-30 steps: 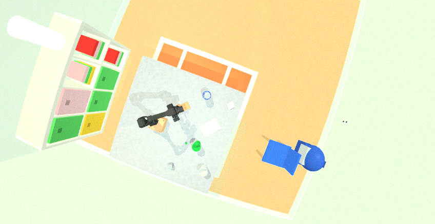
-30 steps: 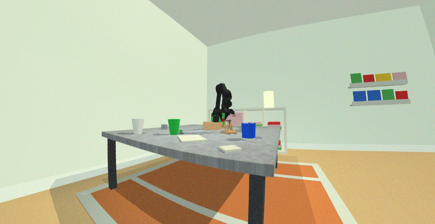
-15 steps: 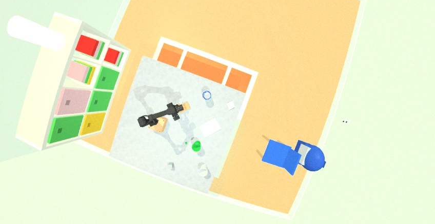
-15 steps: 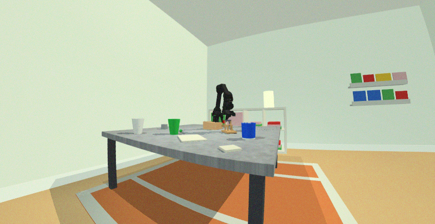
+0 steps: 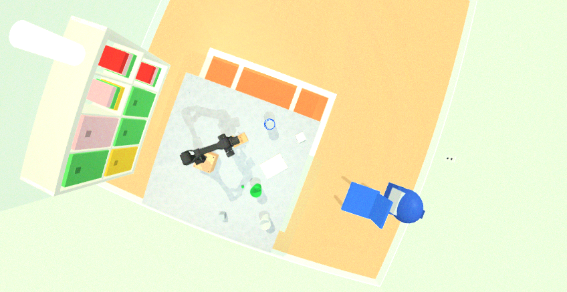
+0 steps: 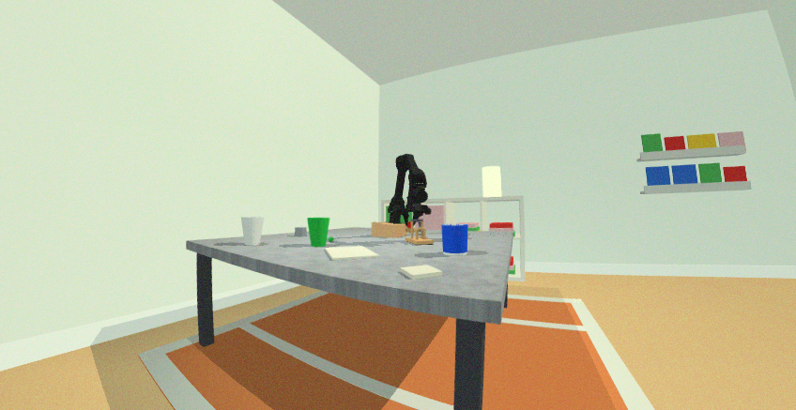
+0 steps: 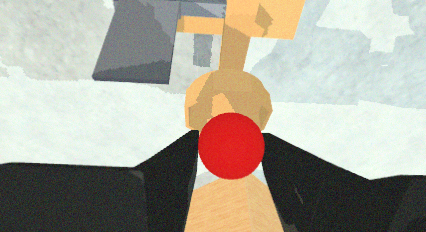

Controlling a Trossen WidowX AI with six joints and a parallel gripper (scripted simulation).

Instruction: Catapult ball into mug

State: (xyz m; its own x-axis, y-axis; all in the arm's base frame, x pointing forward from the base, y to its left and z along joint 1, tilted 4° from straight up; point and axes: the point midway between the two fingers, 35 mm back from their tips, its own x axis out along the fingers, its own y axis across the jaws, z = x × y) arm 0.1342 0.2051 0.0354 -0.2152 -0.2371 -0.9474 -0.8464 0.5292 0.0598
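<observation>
Right now the red ball is 1 cm above my gripper tip. The rest, counted from my gripper tip: wooden catapult 2 cm ahead, 6 cm to the left, 2 cm below; then blue mug 22 cm ahead, 34 cm to the left, 4 cm below; then green ball 29 cm ahead, 25 cm to the right, 6 cm below.
</observation>
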